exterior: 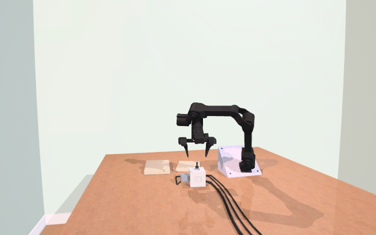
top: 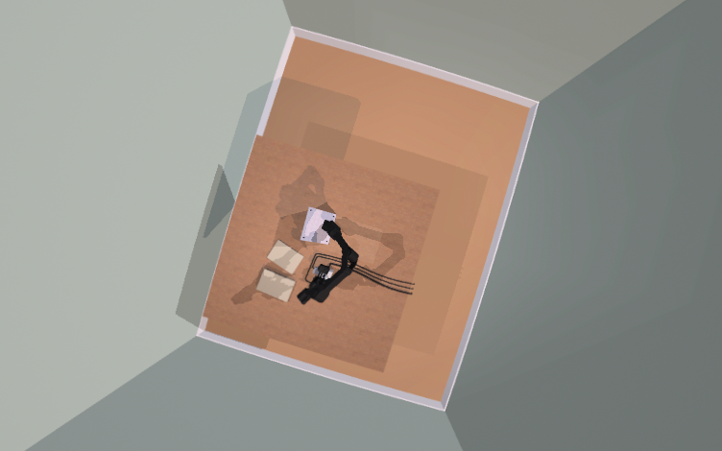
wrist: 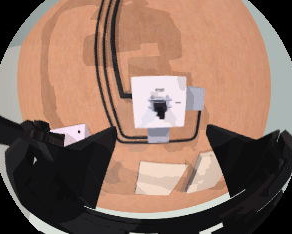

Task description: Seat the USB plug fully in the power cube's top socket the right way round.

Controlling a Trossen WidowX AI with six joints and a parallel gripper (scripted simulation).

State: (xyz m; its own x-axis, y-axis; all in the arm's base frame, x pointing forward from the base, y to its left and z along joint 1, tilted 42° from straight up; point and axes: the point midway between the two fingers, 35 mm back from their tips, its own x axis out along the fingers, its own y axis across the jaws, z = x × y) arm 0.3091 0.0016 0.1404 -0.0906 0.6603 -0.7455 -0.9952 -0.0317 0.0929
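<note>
The usb plug lies 40 mm below my gripper tip and 10 mm to the left of it. From my gripper tip the other things lie so: usb socket (70 mm below, 10 mm to the left).
</note>
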